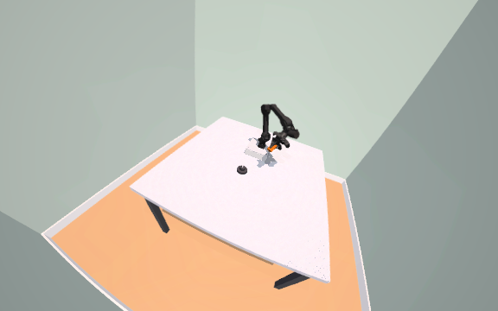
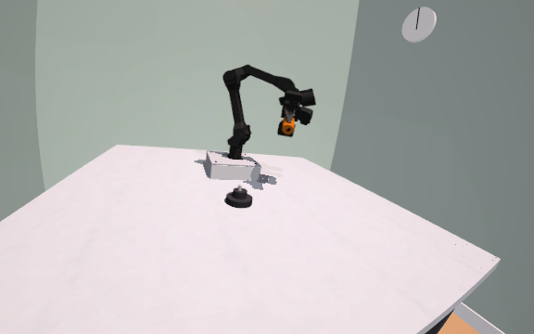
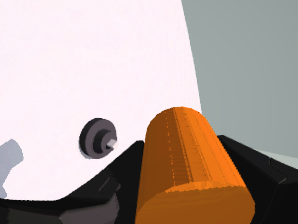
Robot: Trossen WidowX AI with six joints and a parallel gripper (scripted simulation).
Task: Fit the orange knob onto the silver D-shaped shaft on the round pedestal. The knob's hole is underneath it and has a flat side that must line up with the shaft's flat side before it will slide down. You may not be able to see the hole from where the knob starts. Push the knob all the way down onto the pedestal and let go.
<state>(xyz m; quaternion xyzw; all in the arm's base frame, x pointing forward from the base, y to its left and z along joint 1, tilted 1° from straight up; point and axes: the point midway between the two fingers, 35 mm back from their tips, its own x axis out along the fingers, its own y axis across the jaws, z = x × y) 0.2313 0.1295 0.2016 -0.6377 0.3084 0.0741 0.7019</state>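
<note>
Right now the orange knob is 30 mm behind my gripper tip, 10 mm to the left of it and 20 mm above it. The rest, counted from my gripper tip: dark round pedestal 70 mm ahead, 150 mm to the right, 220 mm below.
</note>
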